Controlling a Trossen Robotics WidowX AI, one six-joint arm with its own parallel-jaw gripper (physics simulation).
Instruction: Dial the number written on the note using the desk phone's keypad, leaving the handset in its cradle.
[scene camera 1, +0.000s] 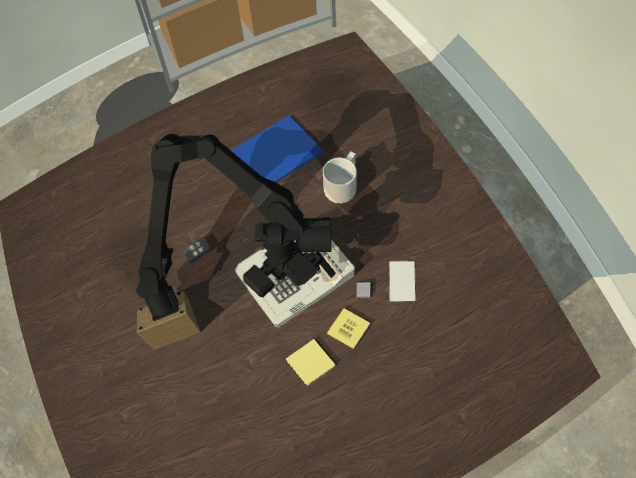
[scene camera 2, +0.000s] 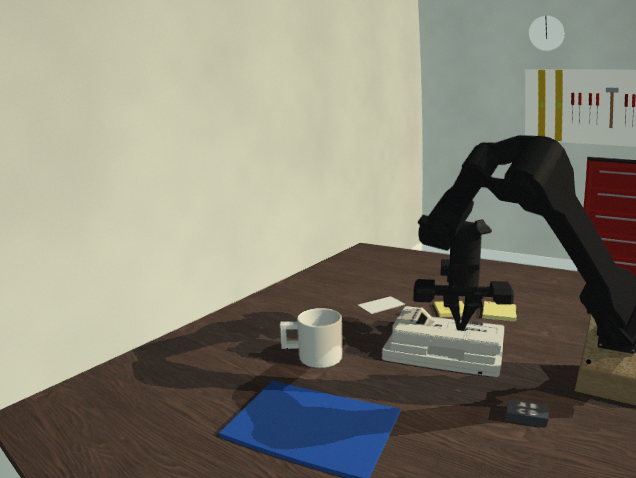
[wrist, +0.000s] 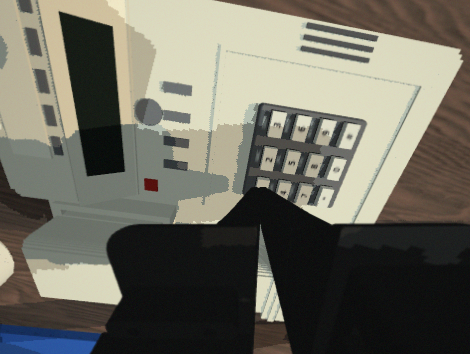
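Where they show: gripper, fingertip midpoint: (scene camera 2: 459, 333) (wrist: 258, 194); arm's base, origin of the base link: (scene camera 1: 165, 310) (scene camera 2: 618, 332).
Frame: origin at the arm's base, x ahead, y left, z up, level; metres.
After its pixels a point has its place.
Note:
The white desk phone (scene camera 1: 308, 300) @(z -0.075, x 0.311, y -0.080 m) (scene camera 2: 442, 362) @(z -0.083, x 0.289, y 0.085 m) (wrist: 195, 45) @(z -0.075, x 0.344, y -0.061 m) lies on the table, its handset (scene camera 2: 426, 335) @(z -0.040, x 0.327, y 0.079 m) (wrist: 95, 240) @(z -0.044, x 0.363, y 0.043 m) in the cradle. The keypad (scene camera 1: 284, 290) @(z -0.072, x 0.272, y -0.036 m) (wrist: 314, 166) @(z -0.067, x 0.265, y -0.028 m) shows beside the fingers; they partly cover the row with 1, 4 and 7. My gripper (scene camera 2: 462, 327) @(z -0.063, x 0.289, y -0.003 m) (wrist: 258, 194) @(z -0.063, x 0.289, y -0.003 m) is shut and empty, pointing down, its tips at the edge of the 1 key in the wrist view. I cannot tell whether they touch it. The yellow note (scene camera 1: 349, 327) @(z -0.089, x 0.368, y -0.174 m) (scene camera 2: 446, 308) @(z -0.088, x 0.373, y -0.161 m) seems to read 111-849-0904; its small digits are blurred.
A white mug (scene camera 1: 339, 187) @(z -0.020, x 0.485, y 0.124 m) (scene camera 2: 319, 341) @(z -0.041, x 0.480, y 0.193 m) and a blue folder (scene camera 1: 277, 149) @(z -0.089, x 0.410, y 0.339 m) (scene camera 2: 318, 426) @(z -0.089, x 0.378, y 0.336 m) are beyond the handset side. A blank yellow pad (scene camera 1: 310, 362) @(z -0.087, x 0.255, y -0.213 m) (scene camera 2: 499, 311) @(z -0.087, x 0.253, y -0.199 m), grey cube (scene camera 1: 363, 289) @(z -0.085, x 0.435, y -0.106 m), white card (scene camera 1: 402, 281) @(z -0.096, x 0.528, y -0.125 m) (scene camera 2: 381, 304) @(z -0.096, x 0.528, y -0.123 m) and dark button box (scene camera 1: 196, 249) @(z -0.082, x 0.118, y 0.155 m) (scene camera 2: 527, 413) @(z -0.082, x 0.117, y 0.169 m) lie around the phone.

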